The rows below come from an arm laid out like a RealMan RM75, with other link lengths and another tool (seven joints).
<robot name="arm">
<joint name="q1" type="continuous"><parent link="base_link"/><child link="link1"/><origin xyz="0 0 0.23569" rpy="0 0 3.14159"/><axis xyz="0 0 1"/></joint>
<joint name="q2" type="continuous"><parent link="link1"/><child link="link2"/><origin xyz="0 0 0" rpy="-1.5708 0 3.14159"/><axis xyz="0 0 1"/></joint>
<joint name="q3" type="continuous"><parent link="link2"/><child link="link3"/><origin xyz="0 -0.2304 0" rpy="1.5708 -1.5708 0"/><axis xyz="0 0 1"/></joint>
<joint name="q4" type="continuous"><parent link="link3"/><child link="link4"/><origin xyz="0 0 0" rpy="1.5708 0 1.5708"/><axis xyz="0 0 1"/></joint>
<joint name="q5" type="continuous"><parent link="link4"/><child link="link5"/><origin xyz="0 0.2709 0" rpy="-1.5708 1.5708 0"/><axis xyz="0 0 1"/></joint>
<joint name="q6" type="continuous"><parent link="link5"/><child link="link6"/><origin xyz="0 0 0" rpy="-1.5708 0 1.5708"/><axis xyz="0 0 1"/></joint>
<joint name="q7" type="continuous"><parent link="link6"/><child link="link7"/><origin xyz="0 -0.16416 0" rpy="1.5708 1.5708 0"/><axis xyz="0 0 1"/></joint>
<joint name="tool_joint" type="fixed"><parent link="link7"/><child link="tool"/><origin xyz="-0.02 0.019 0.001" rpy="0 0.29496 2.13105"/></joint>
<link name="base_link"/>
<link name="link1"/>
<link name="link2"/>
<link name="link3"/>
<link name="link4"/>
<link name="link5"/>
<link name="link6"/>
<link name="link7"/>
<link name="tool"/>
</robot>
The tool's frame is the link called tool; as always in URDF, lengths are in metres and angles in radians. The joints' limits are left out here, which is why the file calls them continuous.
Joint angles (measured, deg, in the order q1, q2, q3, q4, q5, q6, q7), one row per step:
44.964, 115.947, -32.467, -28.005, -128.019, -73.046, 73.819
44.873, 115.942, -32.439, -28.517, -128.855, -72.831, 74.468
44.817, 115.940, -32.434, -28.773, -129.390, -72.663, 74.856
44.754, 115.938, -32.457, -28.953, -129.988, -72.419, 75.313
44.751, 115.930, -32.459, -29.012, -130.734, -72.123, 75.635
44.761, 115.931, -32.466, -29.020, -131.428, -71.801, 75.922
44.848, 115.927, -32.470, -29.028, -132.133, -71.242, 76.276
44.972, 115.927, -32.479, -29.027, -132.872, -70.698, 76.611
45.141, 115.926, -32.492, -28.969, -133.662, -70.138, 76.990
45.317, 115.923, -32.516, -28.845, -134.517, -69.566, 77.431
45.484, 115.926, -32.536, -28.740, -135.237, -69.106, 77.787
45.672, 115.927, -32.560, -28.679, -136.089, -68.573, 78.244
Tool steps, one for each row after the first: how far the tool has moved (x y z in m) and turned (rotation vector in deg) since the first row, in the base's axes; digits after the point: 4 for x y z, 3 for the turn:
0.0022, 0.0005, 0.0020, 0.041, -0.758, -0.494
0.0037, 0.0006, 0.0029, 0.040, -1.245, -0.827
0.0056, 0.0005, 0.0034, -0.015, -1.779, -1.280
0.0077, 0.0003, 0.0035, -0.147, -2.463, -1.633
0.0097, 0.0000, 0.0033, -0.271, -3.104, -1.973
0.0115, 0.0007, 0.0033, -0.203, -3.838, -2.377
0.0131, 0.0015, 0.0032, -0.164, -4.600, -2.717
0.0145, 0.0022, 0.0029, -0.178, -5.377, -3.072
0.0161, 0.0027, 0.0023, -0.268, -6.173, -3.495
0.0173, 0.0032, 0.0017, -0.354, -6.837, -3.804
0.0186, 0.0039, 0.0014, -0.406, -7.631, -4.173

